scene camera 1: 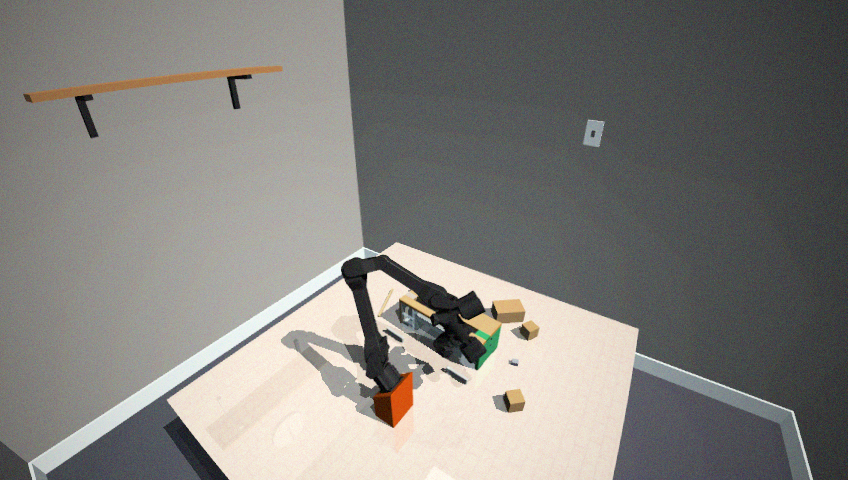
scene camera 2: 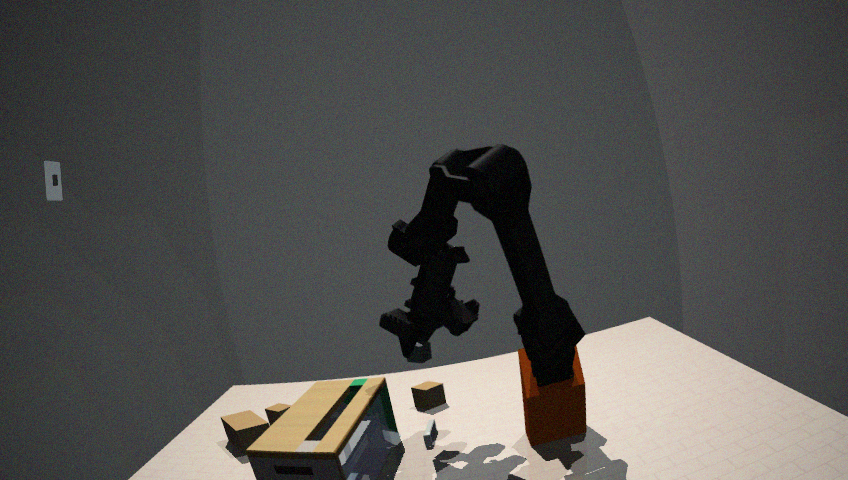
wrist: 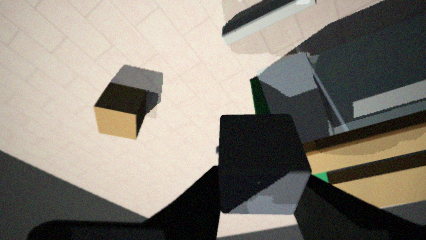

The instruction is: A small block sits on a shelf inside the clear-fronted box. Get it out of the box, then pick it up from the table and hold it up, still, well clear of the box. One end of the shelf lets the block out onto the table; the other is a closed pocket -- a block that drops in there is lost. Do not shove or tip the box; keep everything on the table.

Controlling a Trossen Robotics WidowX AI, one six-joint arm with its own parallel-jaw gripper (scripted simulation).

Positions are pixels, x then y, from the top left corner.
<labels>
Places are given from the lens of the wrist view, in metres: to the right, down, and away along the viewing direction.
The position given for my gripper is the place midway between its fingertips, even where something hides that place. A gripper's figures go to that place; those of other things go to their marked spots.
my gripper (wrist: 252,173): 0.02, 0.03, 0.11
dark grey block (wrist: 262,167): 0.02, 0.02, 0.07
clear-fronted box (wrist: 351,104): 0.12, -0.01, 0.17
The marked spots on the dark grey block and the clear-fronted box are 0.15 m apart.
</labels>
